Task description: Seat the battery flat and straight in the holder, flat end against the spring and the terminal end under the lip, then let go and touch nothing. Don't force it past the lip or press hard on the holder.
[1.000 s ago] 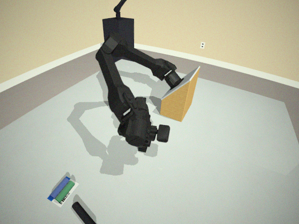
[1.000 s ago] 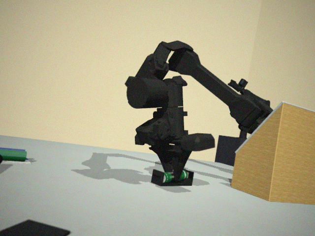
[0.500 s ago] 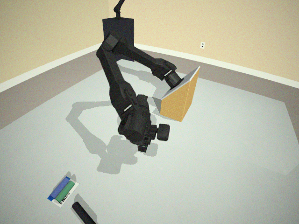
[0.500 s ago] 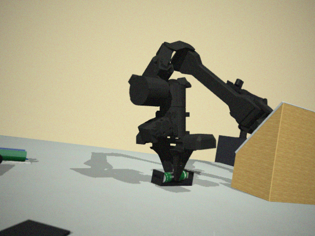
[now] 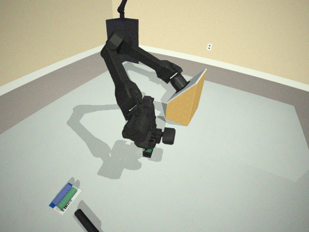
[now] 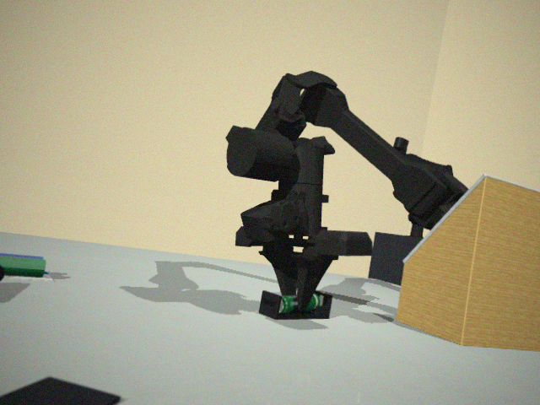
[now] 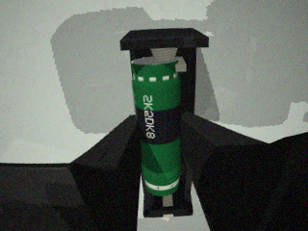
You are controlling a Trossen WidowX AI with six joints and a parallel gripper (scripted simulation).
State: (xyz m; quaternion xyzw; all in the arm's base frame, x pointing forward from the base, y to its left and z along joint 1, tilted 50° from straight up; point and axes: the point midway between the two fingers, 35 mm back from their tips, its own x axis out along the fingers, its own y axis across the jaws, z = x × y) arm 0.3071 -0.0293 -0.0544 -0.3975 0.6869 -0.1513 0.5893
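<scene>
Right now my gripper tip is 10 mm below the battery.
</scene>
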